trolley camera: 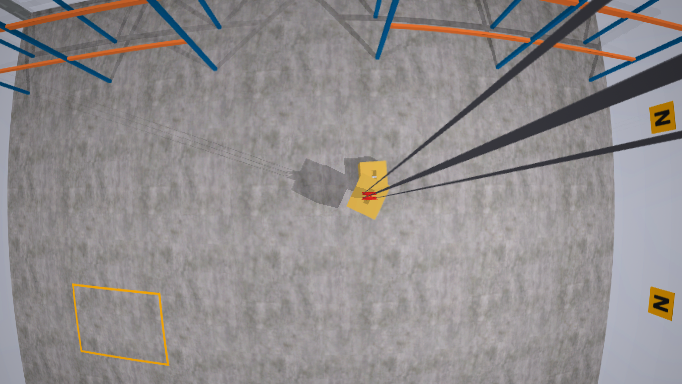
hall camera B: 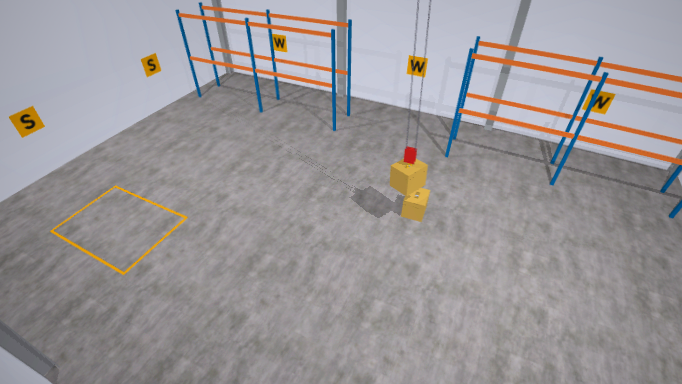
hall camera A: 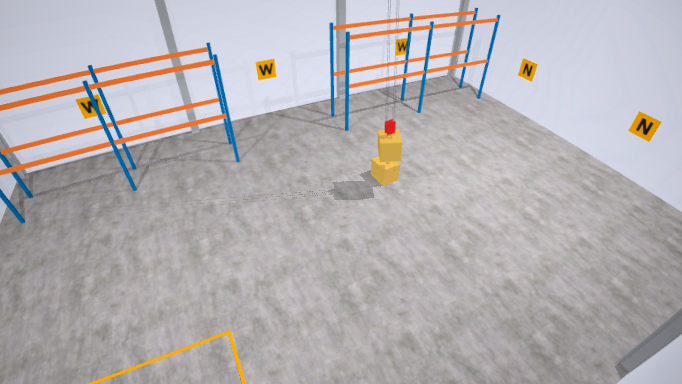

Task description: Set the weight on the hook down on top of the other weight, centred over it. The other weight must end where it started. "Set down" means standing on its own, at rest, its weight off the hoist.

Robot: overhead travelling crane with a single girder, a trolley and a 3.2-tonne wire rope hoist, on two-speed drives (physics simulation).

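Observation:
The held weight, a yellow block (hall camera A: 390, 149) (hall camera B: 408, 177) (trolley camera: 375, 209), hangs level from my red hook block (hall camera A: 390, 127) (hall camera B: 410, 155) (trolley camera: 369, 195), which is shut on it. The other weight, also a yellow block (hall camera A: 385, 172) (hall camera B: 415, 207) (trolley camera: 367, 167), stands on the floor. The held weight is higher than the other weight. In the trolley view it covers part of the other weight, sits off its centre towards the lower edge of the picture, and is turned relative to it. In both hall views it hides part of the other weight's top. The exact gap between them cannot be told.
Blue and orange racks (hall camera A: 347, 82) (hall camera B: 334, 82) stand along the W wall, with a second rack (hall camera A: 226, 110) (hall camera B: 460, 107) beside them. A yellow outlined rectangle (hall camera B: 87, 208) (trolley camera: 116, 289) is marked on the floor. The held weight's shadow (hall camera A: 353, 190) (hall camera B: 376, 201) (trolley camera: 320, 183) lies on the floor beside the weights.

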